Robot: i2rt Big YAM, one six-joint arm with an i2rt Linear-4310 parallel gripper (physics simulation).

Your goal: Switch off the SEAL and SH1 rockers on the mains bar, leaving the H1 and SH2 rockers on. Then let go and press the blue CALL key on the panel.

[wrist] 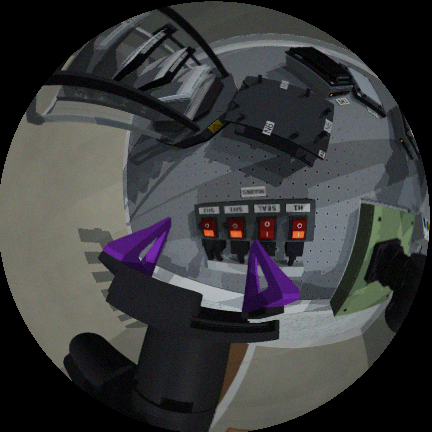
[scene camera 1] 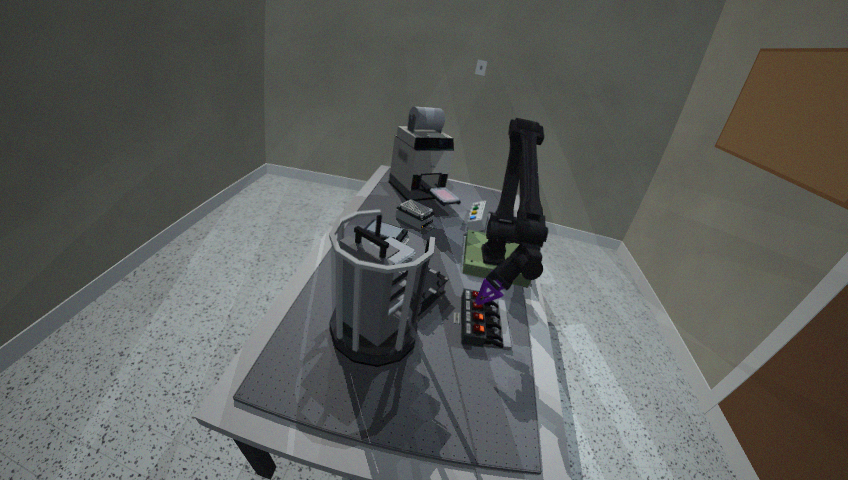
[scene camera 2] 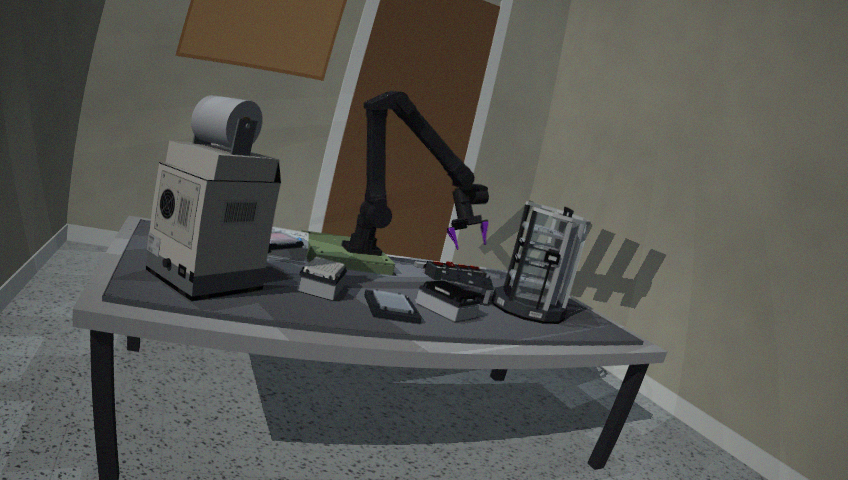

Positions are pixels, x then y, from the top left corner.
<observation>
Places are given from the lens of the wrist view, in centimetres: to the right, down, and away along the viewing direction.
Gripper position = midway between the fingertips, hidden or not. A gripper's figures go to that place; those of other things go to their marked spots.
gripper (wrist: 211, 232): 0, 2, 14
tall cylindrical plate rack (wrist: 94, 97): -13, -13, 4
</observation>
